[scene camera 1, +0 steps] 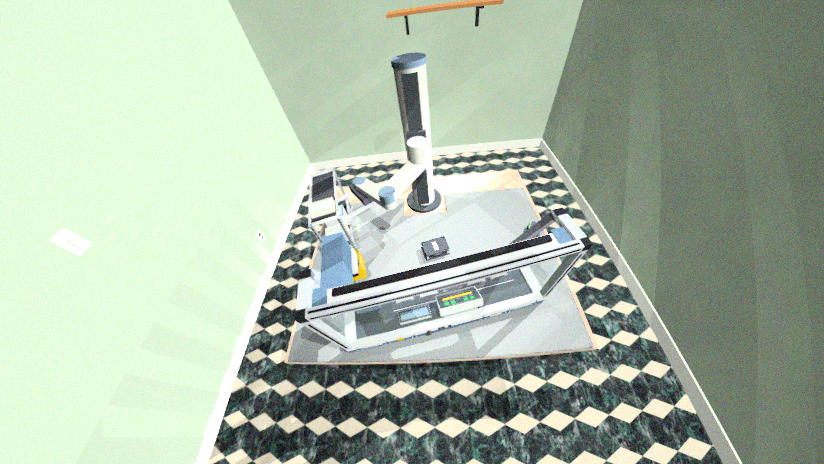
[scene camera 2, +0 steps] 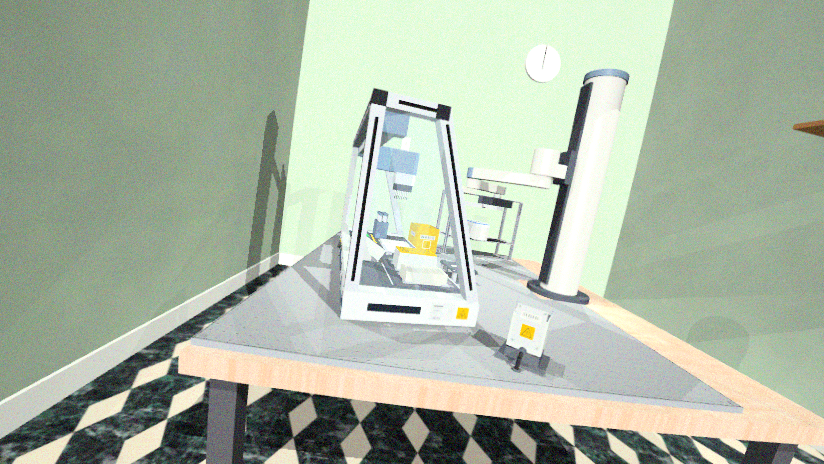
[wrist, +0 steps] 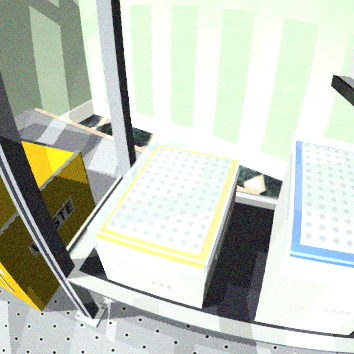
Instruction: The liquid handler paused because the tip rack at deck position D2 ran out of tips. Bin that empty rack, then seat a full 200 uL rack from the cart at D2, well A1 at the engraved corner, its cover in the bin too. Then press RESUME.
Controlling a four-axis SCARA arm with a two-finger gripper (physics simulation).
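Frame: origin at the arm's base, x right, y ahead, z up, level; metres.
Seen in the pictures: gripper, between the fingertips: [scene camera 1: 340, 210] [scene camera 2: 470, 203] [wrist: 151, 54]; arm's base, origin of its link: [scene camera 1: 424, 200] [scene camera 2: 556, 293].
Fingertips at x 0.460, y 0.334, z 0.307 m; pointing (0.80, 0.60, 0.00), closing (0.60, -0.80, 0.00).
Note:
Pixels of each thing's middle, then the offset from my fingertips to it. "*": a spot on its surface instead.
- white rack marked 200, middle of its body: [wrist: 176, 215] [scene camera 1: 338, 234] dy +0.038, dx +0.065, dz -0.162 m
- clear cover, middle of its body: [wrist: 175, 194] [scene camera 1: 336, 231] dy +0.038, dx +0.065, dz -0.137 m
- cart's shelf, a spot on its surface: [wrist: 225, 323] * dy -0.044, dx +0.012, dz -0.195 m
- blue-banded rack marked 1000, middle of its body: [wrist: 327, 234] [scene camera 2: 476, 229] [scene camera 1: 335, 217] dy -0.087, dx +0.099, dz -0.146 m
- yellow waste bin, middle of its body: [wrist: 23, 220] [scene camera 2: 422, 237] [scene camera 1: 348, 266] dy +0.230, dx -0.009, dz -0.227 m
- cart post, middle of its body: [wrist: 121, 121] [scene camera 2: 439, 218] dy +0.141, dx +0.111, dz -0.120 m
- screen, a spot on its surface: [scene camera 1: 415, 312] * dy +0.601, dx -0.411, dz +0.041 m
- dark box, middle of its body: [scene camera 2: 457, 271] [scene camera 1: 435, 247] dy +0.118, dx -0.508, dz -0.267 m
In the wrist view a white rack marked 200 [wrist: 150, 270], with a yellow band and clear cover [wrist: 172, 200], stands on the cart's shelf [wrist: 225, 323]. A blue-banded rack marked 1000 [wrist: 295, 295] stands to its right. The yellow waste bin [wrist: 70, 192] [scene camera 2: 423, 237] [scene camera 1: 359, 266] is left of the cart. My gripper [scene camera 2: 485, 204] is open and empty near the cart; a dark part of it shows at the wrist view's right edge. Pale blocks [scene camera 2: 423, 273] are on the deck inside the liquid handler [scene camera 1: 461, 263] [scene camera 2: 409, 311]; I cannot tell which is at D2. RESUME is not legible.
A cart post [wrist: 114, 85] rises behind the 200 rack and another stands in front of the bin. A box with green buttons [scene camera 1: 459, 302] and a screen [scene camera 1: 415, 312] are at the handler's front. A dark box [scene camera 1: 434, 246] sits behind the handler. The arm's column [scene camera 1: 412, 103] [scene camera 2: 582, 190] stands behind it.

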